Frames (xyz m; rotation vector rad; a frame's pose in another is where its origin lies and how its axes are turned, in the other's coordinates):
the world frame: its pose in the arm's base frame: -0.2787 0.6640 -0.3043 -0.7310 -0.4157 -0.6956
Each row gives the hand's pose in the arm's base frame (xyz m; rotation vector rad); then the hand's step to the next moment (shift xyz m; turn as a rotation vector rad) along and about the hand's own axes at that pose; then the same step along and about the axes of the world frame.
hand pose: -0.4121 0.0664 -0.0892 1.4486 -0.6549 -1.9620
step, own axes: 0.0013 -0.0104 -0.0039 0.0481 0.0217 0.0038
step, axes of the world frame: -0.0067 0.0087 -0.0020 0.0052 -0.0267 -0.0454
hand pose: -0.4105 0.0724 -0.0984 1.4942 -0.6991 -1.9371
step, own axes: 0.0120 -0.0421 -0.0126 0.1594 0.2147 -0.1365
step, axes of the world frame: -0.0286 0.0326 -0.0140 0.2159 -0.0618 -0.1993
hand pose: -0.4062 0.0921 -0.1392 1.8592 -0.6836 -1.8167
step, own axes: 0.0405 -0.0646 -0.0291 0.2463 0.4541 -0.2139
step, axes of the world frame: -0.0282 0.0683 -0.0345 0.4169 -0.1836 -0.3242
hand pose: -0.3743 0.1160 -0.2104 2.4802 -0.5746 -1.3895
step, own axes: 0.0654 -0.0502 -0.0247 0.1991 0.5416 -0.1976
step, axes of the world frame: 0.0053 0.0790 -0.0337 0.4376 -0.2820 -0.3178
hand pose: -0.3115 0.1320 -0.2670 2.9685 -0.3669 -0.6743
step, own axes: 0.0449 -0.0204 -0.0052 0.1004 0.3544 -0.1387
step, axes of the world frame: 0.0191 0.0447 -0.0099 0.2794 -0.2057 -0.1859
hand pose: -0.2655 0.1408 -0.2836 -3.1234 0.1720 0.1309
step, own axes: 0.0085 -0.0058 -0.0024 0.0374 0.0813 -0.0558
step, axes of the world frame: 0.0054 0.0083 0.0036 0.0892 -0.0473 -0.0304
